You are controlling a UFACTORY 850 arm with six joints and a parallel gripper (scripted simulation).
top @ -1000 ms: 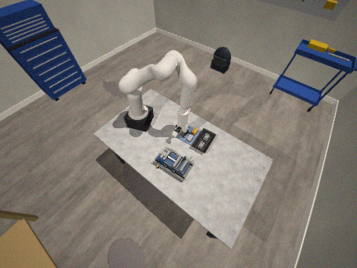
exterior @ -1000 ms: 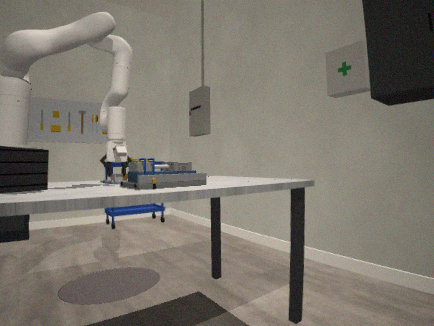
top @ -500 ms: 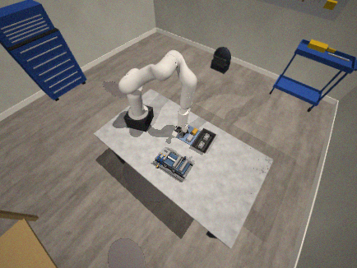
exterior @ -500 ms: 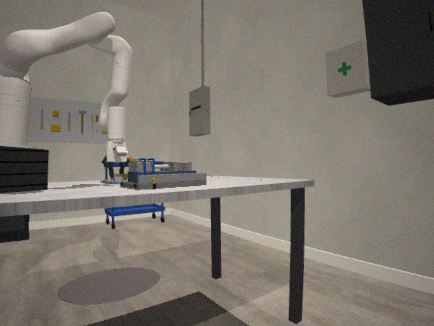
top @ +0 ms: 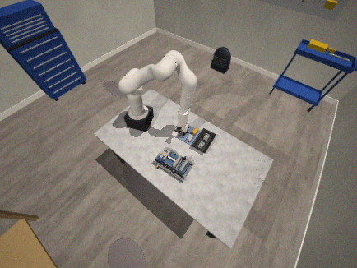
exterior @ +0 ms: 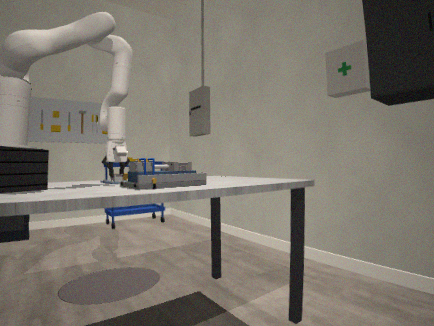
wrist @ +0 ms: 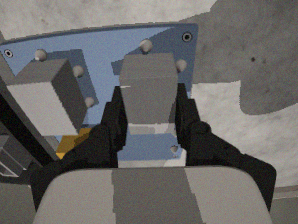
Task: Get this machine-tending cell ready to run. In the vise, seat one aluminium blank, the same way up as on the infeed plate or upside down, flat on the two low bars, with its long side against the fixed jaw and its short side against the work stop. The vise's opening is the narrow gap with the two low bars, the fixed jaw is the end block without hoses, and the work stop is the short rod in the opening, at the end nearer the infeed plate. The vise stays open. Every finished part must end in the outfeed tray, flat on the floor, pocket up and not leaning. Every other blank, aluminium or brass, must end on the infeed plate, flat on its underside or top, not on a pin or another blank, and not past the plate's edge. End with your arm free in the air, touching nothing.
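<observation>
Right now my hand is 12 cm short of the blue vise body, 28 cm to the left of it and 1 cm above it. The rest, counted from my hand: grey aluminium blank (2 cm below); brass blank (8 cm ahead, 10 cm to the left, 2 cm below).
</observation>
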